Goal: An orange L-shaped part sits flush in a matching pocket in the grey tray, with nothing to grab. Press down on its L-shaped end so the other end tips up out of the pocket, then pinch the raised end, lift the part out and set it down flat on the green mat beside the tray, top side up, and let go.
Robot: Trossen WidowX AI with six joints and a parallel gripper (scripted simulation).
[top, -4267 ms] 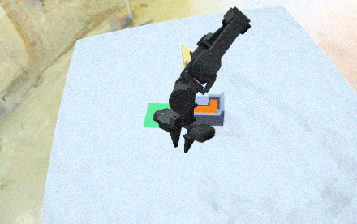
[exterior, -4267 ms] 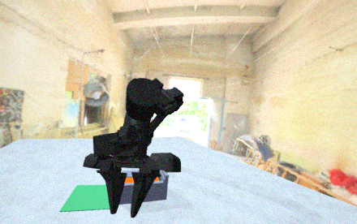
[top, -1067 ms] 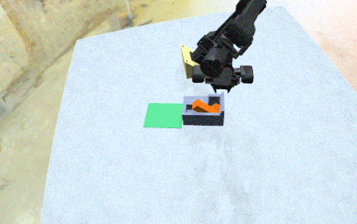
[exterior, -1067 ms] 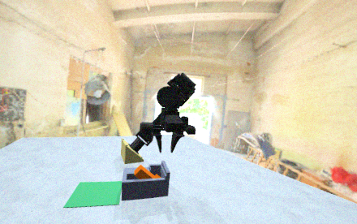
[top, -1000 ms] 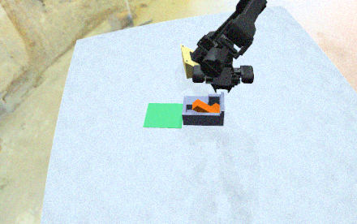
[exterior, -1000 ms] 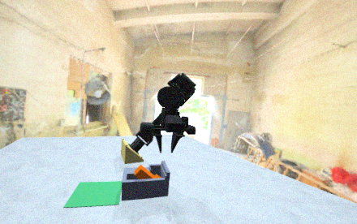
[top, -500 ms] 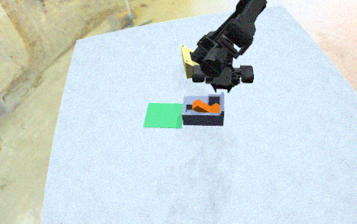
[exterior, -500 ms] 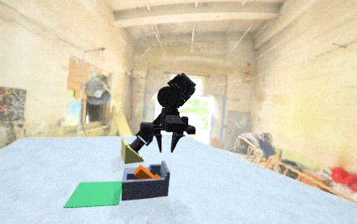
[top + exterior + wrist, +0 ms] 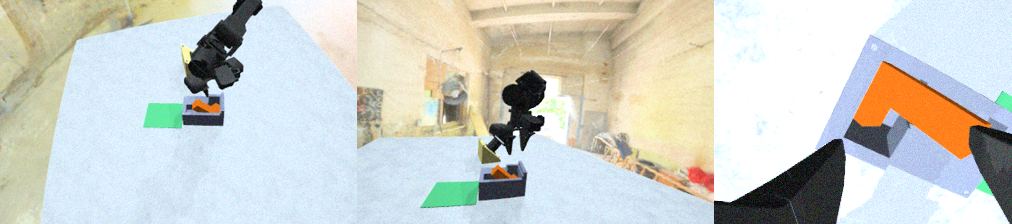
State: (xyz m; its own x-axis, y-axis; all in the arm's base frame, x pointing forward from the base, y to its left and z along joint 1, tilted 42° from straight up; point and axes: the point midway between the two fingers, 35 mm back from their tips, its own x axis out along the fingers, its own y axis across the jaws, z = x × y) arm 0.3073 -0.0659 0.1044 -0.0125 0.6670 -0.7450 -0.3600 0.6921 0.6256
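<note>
Right now my gripper tip is 2 cm past the orange L-shaped part, 1 cm to the left of it and 10 cm above it. The rest, counted from my gripper tip: green mat 5 cm behind, 19 cm to the right, 16 cm below.
</note>
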